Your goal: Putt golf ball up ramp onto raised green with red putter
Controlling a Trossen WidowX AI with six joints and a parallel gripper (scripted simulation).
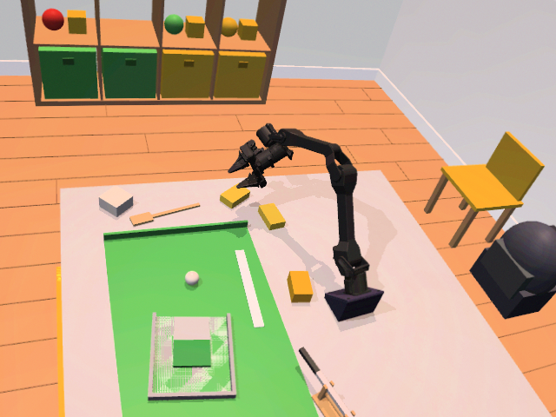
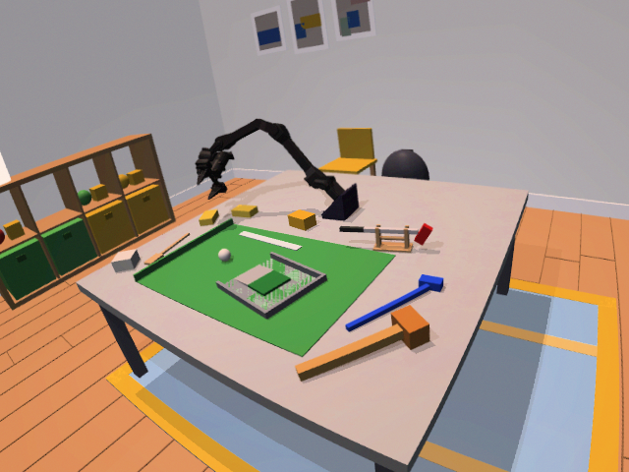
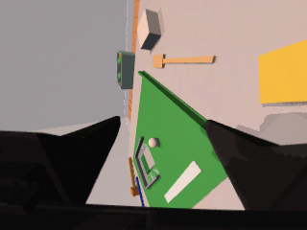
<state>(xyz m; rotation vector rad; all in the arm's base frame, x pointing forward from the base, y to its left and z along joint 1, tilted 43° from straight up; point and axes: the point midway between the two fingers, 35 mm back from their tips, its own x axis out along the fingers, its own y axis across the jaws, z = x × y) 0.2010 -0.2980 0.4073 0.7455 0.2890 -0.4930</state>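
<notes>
The white strip lies 32 cm to the left of my gripper tip, 15 cm below it and 6 cm ahead of it. The rest, counted from my gripper tip: wooden paddle: 23 cm ahead, 15 cm below, 5 cm to the right; white block: 36 cm ahead, 14 cm to the right, 14 cm below; white golf ball: 26 cm to the left, 22 cm ahead, 14 cm below.
</notes>
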